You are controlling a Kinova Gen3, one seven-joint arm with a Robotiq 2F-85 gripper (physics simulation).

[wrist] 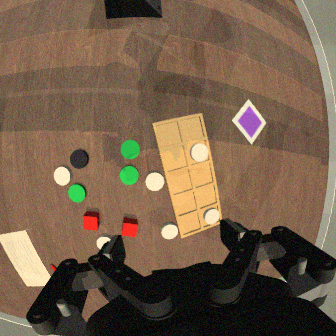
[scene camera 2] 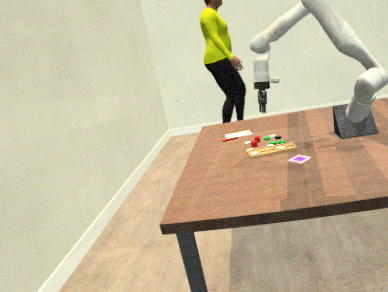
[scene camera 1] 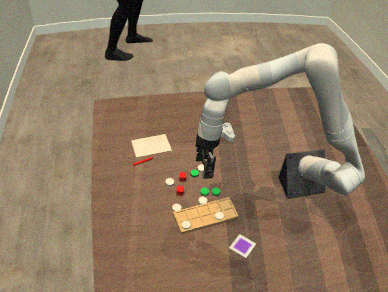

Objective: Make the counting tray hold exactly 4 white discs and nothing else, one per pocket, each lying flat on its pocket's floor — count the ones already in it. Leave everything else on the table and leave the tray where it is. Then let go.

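Note:
The wooden counting tray (scene camera 1: pixel 205 210) (scene camera 2: pixel 270 151) (wrist: pixel 186 202) has two rows of pockets. One white disc (scene camera 1: pixel 219 216) (wrist: pixel 199 152) lies in a pocket near its base-side end, another white disc (scene camera 1: pixel 186 225) (wrist: pixel 211 216) in the pocket at its opposite end, same row. Outside the tray, one white disc (scene camera 1: pixel 202 200) (wrist: pixel 155 181) and another white disc (scene camera 1: pixel 176 207) (wrist: pixel 169 231) lie close beside it. Farther off are a white disc (scene camera 1: pixel 170 182) (wrist: pixel 103 243), partly hidden by a finger in the wrist view, and a white disc (scene camera 1: pixel 201 167) (wrist: pixel 62 176). My gripper (scene camera 1: pixel 208 175) (scene camera 2: pixel 263 110) (wrist: pixel 172 238) is open, empty, high above the table.
Green discs (scene camera 1: pixel 205 191) (wrist: pixel 129 175), a black disc (scene camera 2: pixel 278 137) (wrist: pixel 79 158) and two red cubes (scene camera 1: pixel 180 190) (wrist: pixel 130 227) lie beyond the tray. A purple-and-white square (scene camera 1: pixel 242 245) (wrist: pixel 249 122), a cream sheet (scene camera 1: pixel 151 145) and a red stick (scene camera 1: pixel 143 161) lie farther out.

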